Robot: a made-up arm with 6 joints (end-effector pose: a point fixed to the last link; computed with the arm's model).
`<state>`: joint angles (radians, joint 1 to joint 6).
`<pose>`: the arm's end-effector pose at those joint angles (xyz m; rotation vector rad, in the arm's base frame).
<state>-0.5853 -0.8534 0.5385 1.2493 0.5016 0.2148</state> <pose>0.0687 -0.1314 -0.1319 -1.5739 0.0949 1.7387</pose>
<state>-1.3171 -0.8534 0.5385 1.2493 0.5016 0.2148</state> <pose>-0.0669 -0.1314 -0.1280 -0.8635 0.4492 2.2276</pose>
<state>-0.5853 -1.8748 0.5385 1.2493 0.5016 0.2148</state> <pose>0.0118 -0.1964 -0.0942 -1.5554 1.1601 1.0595</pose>
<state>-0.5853 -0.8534 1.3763 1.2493 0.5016 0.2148</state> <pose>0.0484 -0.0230 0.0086 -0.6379 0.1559 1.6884</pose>
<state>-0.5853 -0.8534 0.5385 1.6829 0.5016 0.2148</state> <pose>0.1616 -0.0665 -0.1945 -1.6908 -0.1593 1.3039</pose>
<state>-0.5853 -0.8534 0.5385 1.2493 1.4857 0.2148</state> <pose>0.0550 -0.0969 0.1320 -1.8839 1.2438 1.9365</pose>
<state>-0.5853 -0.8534 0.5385 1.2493 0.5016 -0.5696</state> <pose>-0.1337 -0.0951 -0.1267 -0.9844 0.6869 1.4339</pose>
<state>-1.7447 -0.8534 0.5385 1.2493 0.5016 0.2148</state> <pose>-0.1329 -0.1314 -0.0820 -0.3794 0.6443 2.4123</pose>
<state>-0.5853 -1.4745 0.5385 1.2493 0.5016 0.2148</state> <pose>0.0406 -0.1797 -0.1133 -1.6025 0.7666 1.3564</pose>
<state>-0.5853 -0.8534 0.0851 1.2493 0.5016 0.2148</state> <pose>0.1234 -0.2058 -0.1669 -2.0939 0.0488 1.6639</pose>
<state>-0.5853 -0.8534 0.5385 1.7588 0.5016 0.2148</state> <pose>0.1806 -0.0553 -0.2003 -1.7042 -0.2014 1.2260</pose>
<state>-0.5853 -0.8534 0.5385 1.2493 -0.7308 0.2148</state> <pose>0.1578 0.1281 -0.3082 -0.9139 -1.0055 1.1455</pose>
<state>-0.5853 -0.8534 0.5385 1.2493 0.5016 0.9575</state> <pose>0.2300 -0.0405 -0.0699 -2.0749 -0.6171 1.8823</pose>
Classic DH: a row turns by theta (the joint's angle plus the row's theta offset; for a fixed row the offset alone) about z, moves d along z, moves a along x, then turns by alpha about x. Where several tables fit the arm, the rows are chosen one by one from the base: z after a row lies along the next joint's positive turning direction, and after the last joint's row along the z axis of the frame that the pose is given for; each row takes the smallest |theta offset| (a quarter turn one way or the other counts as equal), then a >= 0, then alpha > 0; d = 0 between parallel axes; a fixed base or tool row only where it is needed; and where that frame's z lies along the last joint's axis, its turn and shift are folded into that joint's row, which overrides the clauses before.
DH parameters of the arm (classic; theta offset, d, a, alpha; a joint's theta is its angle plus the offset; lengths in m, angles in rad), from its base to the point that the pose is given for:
base (fixed): 0 0.047 0.006 1.5708
joint 1: 0 0.103 0.059 -1.5708
joint 2: 0 0.1 0.129 -1.5708
joint 3: 1.0048 0.1098 -0.0799 1.763
joint 4: -0.4063 -0.19 0.1517 2.2493
joint 5: 0.9691 0.2289 0.0346 -1.7152
joint 6: -0.6288 0.0522 0.18 1.5708
tool (fixed): -1.5708 -0.2 0 0

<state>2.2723 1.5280 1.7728 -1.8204 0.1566 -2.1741</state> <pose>-0.3035 0.2360 -0.6171 0.0611 -1.0694 2.7499</pose>
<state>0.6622 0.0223 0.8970 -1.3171 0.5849 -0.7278</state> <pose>-0.2731 0.0313 0.6771 1.3669 -2.0831 -0.7029</pose>
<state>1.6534 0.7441 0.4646 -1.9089 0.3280 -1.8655</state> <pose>-0.4307 -0.0186 -0.4556 -0.6517 1.1321 -1.9397</pose>
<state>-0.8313 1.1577 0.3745 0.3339 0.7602 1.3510</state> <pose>-0.0207 -0.0380 0.1093 0.4035 2.0101 -0.6054</pose>
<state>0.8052 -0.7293 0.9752 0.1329 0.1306 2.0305</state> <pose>-0.0692 0.1263 0.2603 1.6296 1.5347 -0.8387</pose>
